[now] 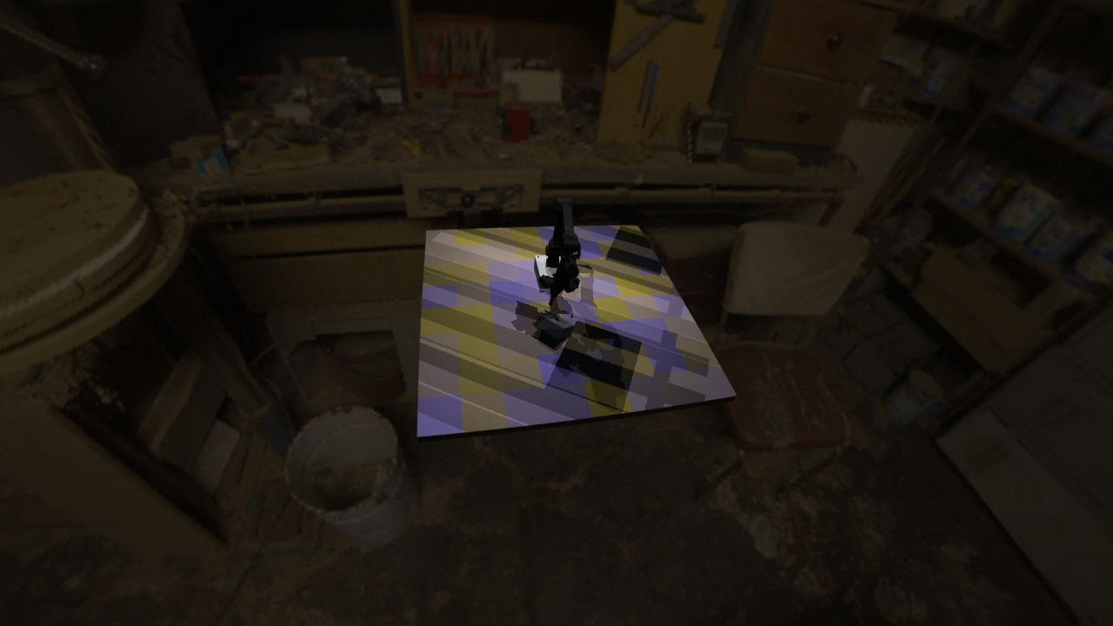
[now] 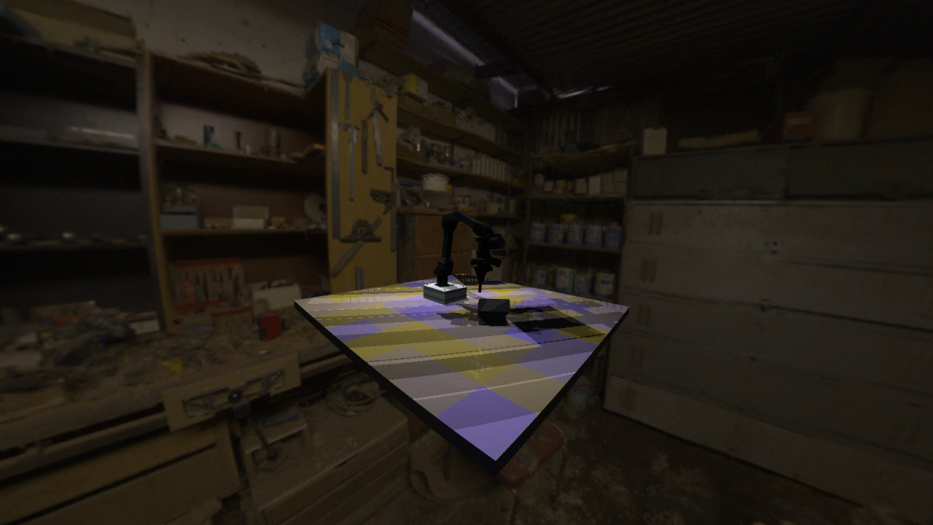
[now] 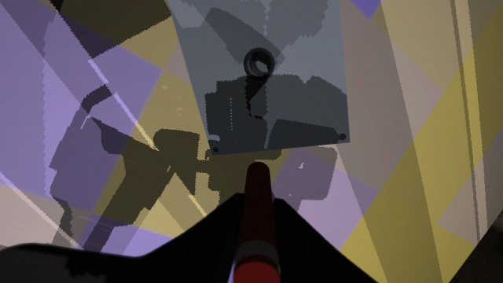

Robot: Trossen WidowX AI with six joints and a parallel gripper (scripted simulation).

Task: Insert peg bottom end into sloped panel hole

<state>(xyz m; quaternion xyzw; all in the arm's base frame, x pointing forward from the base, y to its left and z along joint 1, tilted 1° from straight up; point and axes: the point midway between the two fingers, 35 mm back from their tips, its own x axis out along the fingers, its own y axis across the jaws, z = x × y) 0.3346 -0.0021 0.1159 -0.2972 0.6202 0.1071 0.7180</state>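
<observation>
Right now the sloped panel block is 7 cm ahead of my gripper tip, 2 cm to the left of it and 10 cm below it. Round my gripper tip: dark red round peg: 2 cm above.
</observation>
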